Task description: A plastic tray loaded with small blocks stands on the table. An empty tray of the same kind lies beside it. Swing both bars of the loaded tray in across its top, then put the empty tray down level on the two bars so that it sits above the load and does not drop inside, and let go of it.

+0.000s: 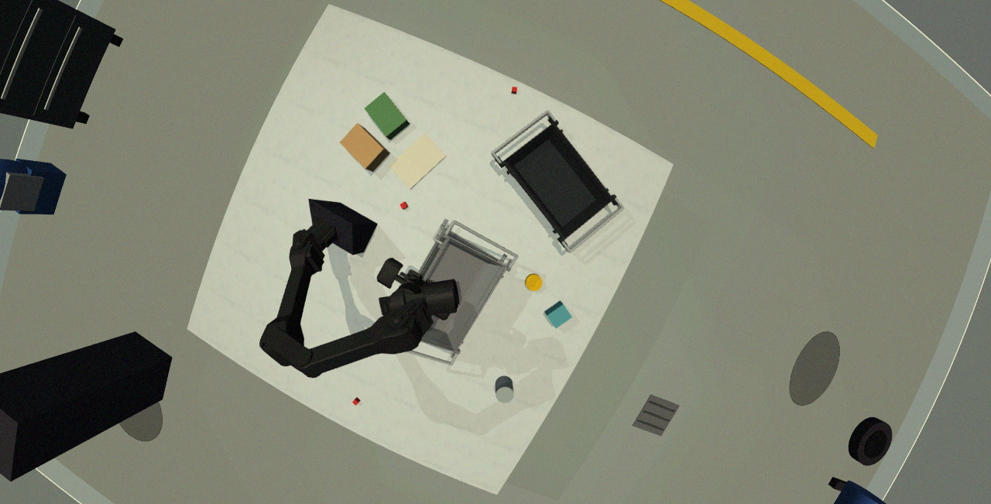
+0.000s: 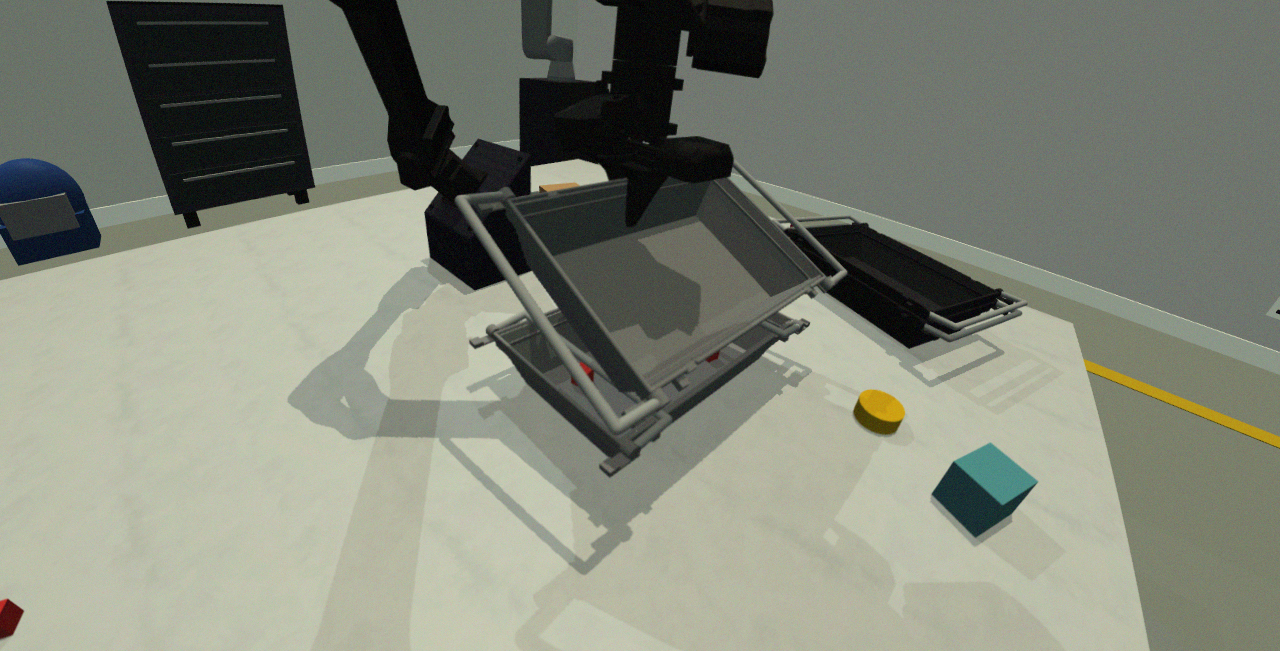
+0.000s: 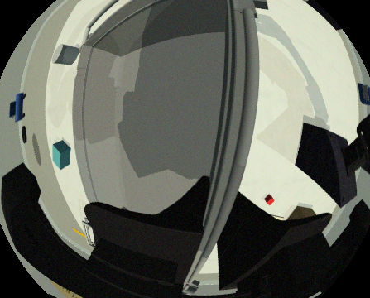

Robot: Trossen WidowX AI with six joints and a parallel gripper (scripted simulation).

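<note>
Now: the grey tray 80 mm ahead of my gripper tip and 10 mm to the right of it. Also, from my gripper tip: cream block 190 mm behind, 280 mm to the left, 150 mm below; red block 20 mm ahead, 80 mm to the right, 140 mm below; yellow disc 280 mm ahead, 100 mm to the left, 150 mm below.
</note>
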